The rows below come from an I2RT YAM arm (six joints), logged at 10 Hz.
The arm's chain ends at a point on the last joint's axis. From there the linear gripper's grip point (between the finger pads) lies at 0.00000 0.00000 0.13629 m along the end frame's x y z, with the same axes.
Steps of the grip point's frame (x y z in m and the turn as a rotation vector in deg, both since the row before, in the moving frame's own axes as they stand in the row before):
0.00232 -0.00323 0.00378 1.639 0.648 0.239
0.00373 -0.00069 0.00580 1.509 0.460 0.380
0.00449 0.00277 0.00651 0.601 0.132 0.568
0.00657 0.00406 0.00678 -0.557 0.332 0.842
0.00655 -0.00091 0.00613 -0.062 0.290 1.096
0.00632 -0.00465 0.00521 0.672 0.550 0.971
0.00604 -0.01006 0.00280 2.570 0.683 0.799
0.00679 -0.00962 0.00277 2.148 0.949 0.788
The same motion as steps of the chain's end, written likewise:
0.00077 0.00066 0.00384 1.639 0.648 0.239
0.00262 0.00290 0.00585 1.509 0.460 0.380
0.00417 0.00420 0.00652 0.601 0.132 0.568
0.00579 0.00273 0.00679 -0.557 0.332 0.842
0.00586 -0.00106 0.00613 -0.062 0.290 1.096
0.00500 -0.00306 0.00523 0.672 0.550 0.971
0.00437 -0.00396 0.00295 2.570 0.683 0.799
0.00450 -0.00453 0.00288 2.148 0.949 0.788

